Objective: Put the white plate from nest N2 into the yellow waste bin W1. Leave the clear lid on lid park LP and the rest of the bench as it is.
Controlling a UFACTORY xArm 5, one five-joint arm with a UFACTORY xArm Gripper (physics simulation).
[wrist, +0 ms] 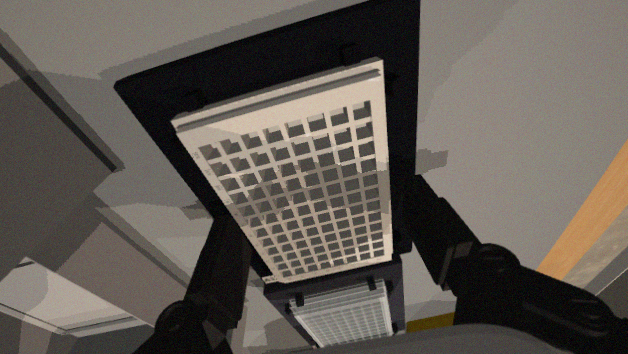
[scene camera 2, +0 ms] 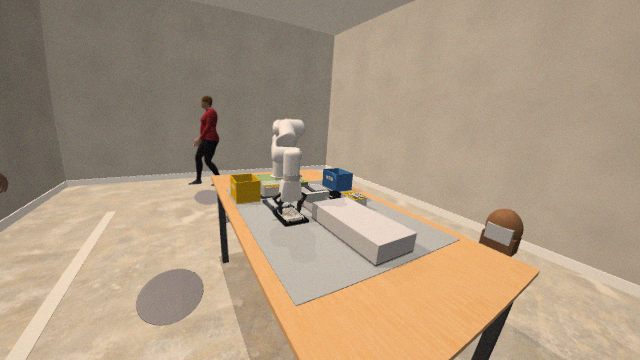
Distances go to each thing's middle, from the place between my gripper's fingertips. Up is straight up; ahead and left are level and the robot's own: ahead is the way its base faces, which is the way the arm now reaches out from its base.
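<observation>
Black nest N2 (wrist: 310, 46): 20 mm below my hand; going by their middles, it is the nearest to my hand of the things named here. Nest N4 (wrist: 278, 294), measured from my hand: 10 mm to the left, 180 mm behind, 20 mm below.
</observation>
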